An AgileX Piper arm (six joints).
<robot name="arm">
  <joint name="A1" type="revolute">
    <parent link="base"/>
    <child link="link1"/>
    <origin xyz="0 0 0.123" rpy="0 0 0"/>
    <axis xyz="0 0 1"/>
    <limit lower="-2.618" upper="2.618"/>
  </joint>
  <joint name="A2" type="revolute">
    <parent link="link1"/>
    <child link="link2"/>
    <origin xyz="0 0 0" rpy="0 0 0"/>
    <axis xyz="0 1 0"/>
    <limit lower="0" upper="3.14"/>
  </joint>
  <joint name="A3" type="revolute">
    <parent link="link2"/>
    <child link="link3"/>
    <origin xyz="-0.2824 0 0.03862" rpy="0 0 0"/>
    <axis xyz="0 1 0"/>
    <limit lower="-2.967" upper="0"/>
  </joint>
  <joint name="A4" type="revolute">
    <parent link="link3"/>
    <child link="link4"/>
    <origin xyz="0.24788 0 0.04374" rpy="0 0 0"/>
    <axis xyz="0.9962 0 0.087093"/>
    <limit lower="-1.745" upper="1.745"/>
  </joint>
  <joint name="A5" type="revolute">
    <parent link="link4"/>
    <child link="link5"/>
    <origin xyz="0 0 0" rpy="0 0 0"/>
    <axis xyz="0 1 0"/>
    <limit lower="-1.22" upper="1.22"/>
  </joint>
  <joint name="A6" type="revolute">
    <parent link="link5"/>
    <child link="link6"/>
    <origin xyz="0.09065 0 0.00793" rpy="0 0 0"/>
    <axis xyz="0.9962 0 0.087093"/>
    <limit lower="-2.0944" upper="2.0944"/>
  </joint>
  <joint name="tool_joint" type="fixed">
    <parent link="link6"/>
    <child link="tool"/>
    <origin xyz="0 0 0" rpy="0 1.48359 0"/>
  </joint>
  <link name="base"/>
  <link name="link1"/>
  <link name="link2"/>
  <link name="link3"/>
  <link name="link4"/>
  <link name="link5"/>
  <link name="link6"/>
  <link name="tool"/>
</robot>
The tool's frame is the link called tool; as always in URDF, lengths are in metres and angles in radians.
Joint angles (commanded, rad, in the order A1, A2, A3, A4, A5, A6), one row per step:
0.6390, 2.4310, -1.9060, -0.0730, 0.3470, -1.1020
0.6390, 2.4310, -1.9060, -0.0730, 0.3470, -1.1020
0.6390, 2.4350, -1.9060, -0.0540, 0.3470, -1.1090
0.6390, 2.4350, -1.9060, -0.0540, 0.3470, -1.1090
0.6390, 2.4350, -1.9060, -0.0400, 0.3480, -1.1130
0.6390, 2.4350, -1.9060, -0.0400, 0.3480, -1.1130
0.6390, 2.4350, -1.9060, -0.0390, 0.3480, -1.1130
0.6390, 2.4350, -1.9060, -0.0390, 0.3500, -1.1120
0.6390, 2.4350, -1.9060, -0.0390, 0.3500, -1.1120
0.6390, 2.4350, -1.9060, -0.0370, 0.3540, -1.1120
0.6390, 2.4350, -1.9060, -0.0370, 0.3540, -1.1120
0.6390, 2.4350, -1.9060, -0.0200, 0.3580, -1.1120
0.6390, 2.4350, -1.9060, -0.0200, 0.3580, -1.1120
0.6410, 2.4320, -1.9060, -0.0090, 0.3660, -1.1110
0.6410, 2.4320, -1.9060, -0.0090, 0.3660, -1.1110
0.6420, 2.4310, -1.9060, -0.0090, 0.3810, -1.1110
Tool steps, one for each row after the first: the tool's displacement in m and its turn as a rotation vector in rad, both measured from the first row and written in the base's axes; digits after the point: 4 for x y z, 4 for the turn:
0.0000, 0.0000, 0.0000, 0.0000, 0.0000, 0.0000
-0.0004, 0.0005, -0.0022, 0.0074, 0.0106, -0.0031
-0.0004, 0.0005, -0.0022, 0.0074, 0.0106, -0.0031
-0.0007, 0.0008, -0.0023, 0.0146, 0.0173, -0.0063
-0.0007, 0.0008, -0.0023, 0.0146, 0.0173, -0.0063
-0.0007, 0.0008, -0.0023, 0.0153, 0.0179, -0.0067
-0.0008, 0.0007, -0.0024, 0.0147, 0.0199, -0.0075
-0.0008, 0.0007, -0.0024, 0.0147, 0.0199, -0.0075
-0.0010, 0.0006, -0.0027, 0.0137, 0.0241, -0.0086
-0.0010, 0.0006, -0.0027, 0.0137, 0.0241, -0.0086
-0.0016, 0.0009, -0.0029, 0.0236, 0.0364, -0.0159
-0.0016, 0.0009, -0.0029, 0.0236, 0.0364, -0.0159
-0.0028, 0.0017, -0.0018, 0.0291, 0.0468, -0.0194
-0.0028, 0.0017, -0.0018, 0.0291, 0.0468, -0.0194
-0.0039, 0.0015, -0.0022, 0.0206, 0.0579, -0.0189

